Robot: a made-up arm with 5 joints.
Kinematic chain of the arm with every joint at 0, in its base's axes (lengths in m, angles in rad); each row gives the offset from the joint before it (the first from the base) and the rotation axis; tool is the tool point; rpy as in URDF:
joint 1: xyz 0.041 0 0.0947 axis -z
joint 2: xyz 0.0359 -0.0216 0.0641 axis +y
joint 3: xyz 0.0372 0 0.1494 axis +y
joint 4: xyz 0.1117 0 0.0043 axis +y
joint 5: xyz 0.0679 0.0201 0 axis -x
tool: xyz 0 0 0 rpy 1.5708 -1.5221 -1.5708
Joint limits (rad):
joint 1: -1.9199..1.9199
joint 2: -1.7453..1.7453
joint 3: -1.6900..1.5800
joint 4: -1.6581..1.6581
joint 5: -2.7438..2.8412
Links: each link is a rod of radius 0.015 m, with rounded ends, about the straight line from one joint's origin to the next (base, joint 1, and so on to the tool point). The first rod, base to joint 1, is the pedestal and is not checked.
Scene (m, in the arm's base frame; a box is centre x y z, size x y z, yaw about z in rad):
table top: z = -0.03
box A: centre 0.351 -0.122 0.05 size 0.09 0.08 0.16 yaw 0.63
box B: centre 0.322 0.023 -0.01 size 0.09 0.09 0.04 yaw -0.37
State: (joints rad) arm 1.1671 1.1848 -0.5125 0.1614 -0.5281
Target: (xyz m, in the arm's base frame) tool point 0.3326 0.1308 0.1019
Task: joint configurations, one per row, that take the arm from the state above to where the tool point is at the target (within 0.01 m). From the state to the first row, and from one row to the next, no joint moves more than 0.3 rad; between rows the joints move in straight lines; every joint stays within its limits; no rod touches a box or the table.
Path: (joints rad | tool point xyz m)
1: 0.9015 1.0221 -0.5091 0.1777 -0.5281 | 0.2474 -0.2633 0.1107
2: 0.6360 0.8595 -0.5056 0.1941 -0.5281 | 0.3117 -0.2017 0.1581
3: 0.3704 0.6968 -0.5022 0.2104 -0.5281 | 0.3510 -0.1220 0.2054
4: 0.1048 0.7882 -0.4587 0.2247 -0.5281 | 0.3719 -0.0363 0.1700
5: -0.1608 0.8795 -0.4153 0.2389 -0.5281 | 0.3653 0.0511 0.1353
6: -0.4263 0.9709 -0.3718 0.2531 -0.5281 | 0.3326 0.1308 0.1019

